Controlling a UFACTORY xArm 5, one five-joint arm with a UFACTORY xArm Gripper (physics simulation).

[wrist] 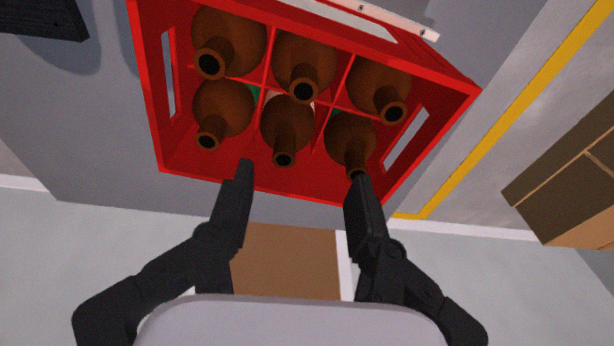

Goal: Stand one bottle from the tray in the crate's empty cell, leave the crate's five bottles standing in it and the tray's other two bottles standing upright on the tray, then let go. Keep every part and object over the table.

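Frame: origin at the arm's base, x left, y back, z up, level; metres.
Seen in the pictures: gripper, fingertip midpoint: (302,182).
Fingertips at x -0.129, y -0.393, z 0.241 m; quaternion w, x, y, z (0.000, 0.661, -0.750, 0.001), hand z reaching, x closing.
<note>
A point is followed by its place in that frame.
The red crate (442,107) @(x -0.134, y -0.527, z 0.131 m) holds brown bottles in two rows of three, and all cells in view are filled. In the upper row stand a left bottle (240,37) @(x -0.090, y -0.332, z 0.099 m), a middle bottle (305,57) @(x -0.105, y -0.392, z 0.102 m) and a right bottle (375,82) @(x -0.126, y -0.465, z 0.101 m). In the lower row stand a left bottle (225,105) @(x -0.161, y -0.304, z 0.097 m), a middle bottle (287,120) @(x -0.179, y -0.374, z 0.096 m) and a right bottle (350,135) @(x -0.199, y -0.453, z 0.094 m). All look upright. My gripper (302,182) @(x -0.129, y -0.393, z 0.241 m) is open and empty, above the crate's lower side in the view. Its right finger overlaps the lower right bottle's mouth; whether they touch is unclear. The tray's other two bottles do not show.
A dark block (45,20) @(x -0.101, y -0.054, z -0.003 m) is at the upper left, its identity unclear. A pale strip with screws (395,21) @(x -0.089, y -0.501, z 0.006 m) runs along the crate's upper side. Cardboard boxes (555,185) are at the right, past a yellow floor line (500,127). A brown surface (287,262) shows between the fingers.
</note>
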